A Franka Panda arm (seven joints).
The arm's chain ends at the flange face. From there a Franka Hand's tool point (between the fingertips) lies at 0.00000 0.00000 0.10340 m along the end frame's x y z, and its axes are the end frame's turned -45 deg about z.
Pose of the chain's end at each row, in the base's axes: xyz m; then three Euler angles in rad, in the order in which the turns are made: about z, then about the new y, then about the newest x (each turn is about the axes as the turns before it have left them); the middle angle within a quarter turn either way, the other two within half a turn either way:
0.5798 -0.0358 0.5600 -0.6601 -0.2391 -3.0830
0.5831 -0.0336 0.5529 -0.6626 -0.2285 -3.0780
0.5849 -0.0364 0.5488 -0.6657 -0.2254 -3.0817
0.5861 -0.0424 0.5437 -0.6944 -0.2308 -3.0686
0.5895 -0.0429 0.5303 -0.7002 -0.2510 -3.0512
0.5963 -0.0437 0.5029 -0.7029 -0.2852 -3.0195
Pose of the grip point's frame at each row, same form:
0.6028 -0.0460 0.4597 0.1461 -0.2092 3.0112
0.6056 -0.0428 0.4524 0.1424 -0.2054 3.0224
0.6069 -0.0458 0.4482 0.1385 -0.2006 3.0221
0.6091 -0.0517 0.4433 0.1117 -0.2136 3.0272
0.6151 -0.0522 0.4305 0.1108 -0.2397 3.0242
0.6265 -0.0528 0.4044 0.1175 -0.2854 3.0201

